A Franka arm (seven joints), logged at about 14 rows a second.
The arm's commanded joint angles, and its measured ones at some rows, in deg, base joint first. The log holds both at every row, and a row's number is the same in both.
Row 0, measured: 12.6, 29.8, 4.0, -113.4, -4.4, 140.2, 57.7
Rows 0 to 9, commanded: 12.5, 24.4, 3.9, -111.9, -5.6, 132.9, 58.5; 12.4, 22.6, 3.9, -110.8, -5.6, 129.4, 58.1; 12.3, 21.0, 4.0, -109.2, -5.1, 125.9, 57.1; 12.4, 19.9, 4.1, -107.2, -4.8, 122.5, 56.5; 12.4, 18.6, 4.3, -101.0, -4.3, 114.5, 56.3; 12.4, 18.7, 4.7, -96.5, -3.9, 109.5, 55.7; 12.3, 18.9, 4.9, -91.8, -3.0, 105.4, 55.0; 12.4, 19.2, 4.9, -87.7, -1.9, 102.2, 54.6; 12.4, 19.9, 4.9, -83.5, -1.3, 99.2, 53.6; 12.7, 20.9, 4.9, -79.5, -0.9, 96.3, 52.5
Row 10, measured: 12.5, 17.9, 4.8, -88.9, -2.6, 102.5, 55.2
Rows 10 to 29, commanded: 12.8, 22.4, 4.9, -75.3, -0.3, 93.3, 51.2; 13.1, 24.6, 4.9, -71.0, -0.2, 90.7, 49.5; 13.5, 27.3, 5.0, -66.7, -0.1, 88.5, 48.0; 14.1, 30.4, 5.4, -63.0, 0.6, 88.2, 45.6; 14.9, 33.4, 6.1, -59.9, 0.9, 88.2, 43.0; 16.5, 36.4, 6.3, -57.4, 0.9, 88.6, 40.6; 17.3, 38.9, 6.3, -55.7, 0.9, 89.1, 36.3; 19.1, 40.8, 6.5, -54.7, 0.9, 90.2, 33.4; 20.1, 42.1, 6.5, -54.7, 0.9, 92.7, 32.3; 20.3, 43.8, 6.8, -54.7, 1.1, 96.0, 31.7; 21.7, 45.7, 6.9, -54.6, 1.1, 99.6, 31.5; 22.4, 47.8, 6.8, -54.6, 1.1, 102.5, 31.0; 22.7, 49.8, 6.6, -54.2, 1.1, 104.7, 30.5; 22.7, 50.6, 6.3, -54.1, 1.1, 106.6, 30.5; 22.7, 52.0, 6.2, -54.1, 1.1, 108.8, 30.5; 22.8, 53.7, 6.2, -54.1, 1.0, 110.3, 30.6; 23.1, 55.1, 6.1, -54.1, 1.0, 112.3, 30.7; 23.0, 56.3, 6.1, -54.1, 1.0, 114.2, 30.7; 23.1, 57.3, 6.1, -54.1, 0.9, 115.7, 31.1; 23.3, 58.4, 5.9, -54.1, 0.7, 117.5, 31.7
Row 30, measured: 22.7, 55.4, 6.4, -57.6, 0.3, 115.5, 32.2
